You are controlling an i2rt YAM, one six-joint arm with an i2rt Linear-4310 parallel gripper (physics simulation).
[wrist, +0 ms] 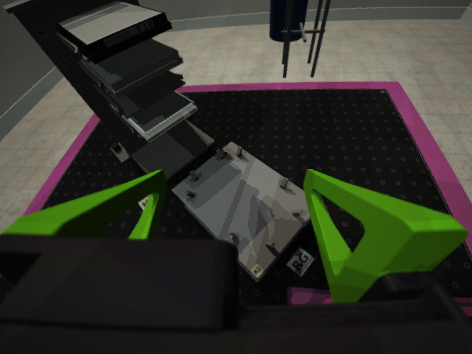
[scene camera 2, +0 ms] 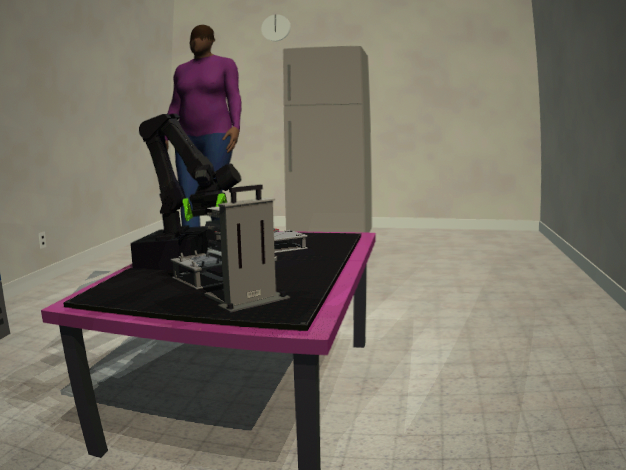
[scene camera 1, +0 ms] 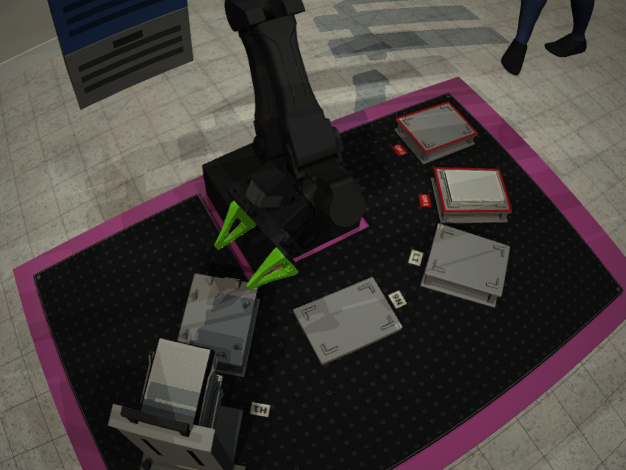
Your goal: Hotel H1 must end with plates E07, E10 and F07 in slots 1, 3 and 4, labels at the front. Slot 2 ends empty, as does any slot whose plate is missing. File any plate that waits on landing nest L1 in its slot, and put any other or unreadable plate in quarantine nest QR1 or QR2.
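Where they show: gripper, fingertip midpoint: [wrist: 235, 177] [scene camera 2: 200, 217] [scene camera 1: 231, 267]; arm's base at its link origin: [scene camera 2: 173, 234].
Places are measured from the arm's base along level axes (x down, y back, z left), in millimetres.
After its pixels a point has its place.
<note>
My gripper [scene camera 1: 233, 268] @[x -87, y -162, z -209 mm] [scene camera 2: 203, 211] @[x -87, y -162, z -209 mm] [wrist: 235, 177] @[x -87, y -162, z -209 mm] is open and empty, above the regrip nest. Hotel H1 [scene camera 1: 161, 430] @[x -163, y -356, z -454 mm] [scene camera 2: 250, 258] @[x -23, y -357, z -467 mm] stands at the table's end. Its top plate [scene camera 1: 176, 376] @[x -138, y -290, z -389 mm] [wrist: 112, 25] @[x -138, y -274, z -364 mm] has a light lid and a black body; the label facing the wrist camera is too blurred to read surely. A pale, clear-edged plate [wrist: 167, 120] @[x -29, y -257, z -346 mm] sits low in the hotel. Dark layers between them are hard to tell as shelves or plates. Landing nest L1 [scene camera 1: 467, 263] @[x 43, y -353, z 183 mm] is empty. A white plate [scene camera 1: 476, 186] @[x 39, y -235, z 340 mm] lies on red-rimmed QR1 [scene camera 1: 438, 197] @[x 87, y -184, z 281 mm]. QR2 [scene camera 1: 437, 126] @[x 53, y -51, z 410 mm] is empty.
The regrip nest [scene camera 1: 219, 318] @[x 33, y -168, z -253 mm] [wrist: 250, 205] @[x 33, y -154, z -243 mm], tagged RG, has upright pegs and carries no plate. It stands close to the hotel. A low empty nest [scene camera 1: 348, 319] @[x 81, y -286, z -58 mm], tagged N6, lies between it and L1. A person [scene camera 2: 207, 101] stands behind the table.
</note>
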